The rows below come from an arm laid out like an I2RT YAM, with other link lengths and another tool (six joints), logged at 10 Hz.
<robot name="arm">
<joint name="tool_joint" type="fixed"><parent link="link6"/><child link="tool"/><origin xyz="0.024 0.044 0.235" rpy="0 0.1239 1.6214"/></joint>
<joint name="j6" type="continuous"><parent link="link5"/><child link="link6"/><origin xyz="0.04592 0 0.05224" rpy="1.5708 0 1.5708"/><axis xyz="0 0 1"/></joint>
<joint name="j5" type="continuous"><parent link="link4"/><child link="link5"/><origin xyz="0.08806 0.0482 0.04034" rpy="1.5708 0 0"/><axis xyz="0 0 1"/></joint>
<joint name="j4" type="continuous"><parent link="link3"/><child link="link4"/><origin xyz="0.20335 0.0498 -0.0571" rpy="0 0 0"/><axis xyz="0 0 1"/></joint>
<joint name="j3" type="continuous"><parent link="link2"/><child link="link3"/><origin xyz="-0.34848 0 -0.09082" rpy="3.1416 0 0"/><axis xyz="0 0 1"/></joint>
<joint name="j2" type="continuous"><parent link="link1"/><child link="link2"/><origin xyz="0.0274 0.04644 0.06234" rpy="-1.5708 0 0"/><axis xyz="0 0 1"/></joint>
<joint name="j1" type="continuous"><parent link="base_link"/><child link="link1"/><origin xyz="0 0 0.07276" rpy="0 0 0"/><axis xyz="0 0 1"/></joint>
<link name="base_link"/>
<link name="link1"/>
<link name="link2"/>
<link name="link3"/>
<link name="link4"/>
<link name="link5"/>
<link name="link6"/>
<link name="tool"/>
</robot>
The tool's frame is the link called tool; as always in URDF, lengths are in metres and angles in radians. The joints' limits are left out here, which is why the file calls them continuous.
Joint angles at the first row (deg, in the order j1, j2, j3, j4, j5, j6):
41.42, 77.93, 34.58, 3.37, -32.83, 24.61
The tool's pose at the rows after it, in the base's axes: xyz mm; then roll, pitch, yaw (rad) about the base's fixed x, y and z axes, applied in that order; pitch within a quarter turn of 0, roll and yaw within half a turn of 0:
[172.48, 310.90, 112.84, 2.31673, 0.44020, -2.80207]
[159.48, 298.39, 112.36, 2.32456, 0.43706, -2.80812]
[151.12, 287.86, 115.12, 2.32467, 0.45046, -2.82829]
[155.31, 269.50, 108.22, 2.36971, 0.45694, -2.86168]
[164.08, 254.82, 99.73, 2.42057, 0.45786, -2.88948]
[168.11, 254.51, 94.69, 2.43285, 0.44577, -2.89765]
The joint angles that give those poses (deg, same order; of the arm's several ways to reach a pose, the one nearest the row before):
41.68, 75.56, 31.99, 2.77, -31.59, 25.88
42.28, 71.64, 30.53, 0.30, -30.53, 26.48
43.06, 67.29, 29.07, -1.32, -28.84, 27.63
43.08, 64.27, 28.48, -4.31, -25.05, 27.90
43.04, 63.37, 28.47, -6.34, -21.37, 27.99
43.06, 64.75, 28.41, -5.68, -20.63, 28.38

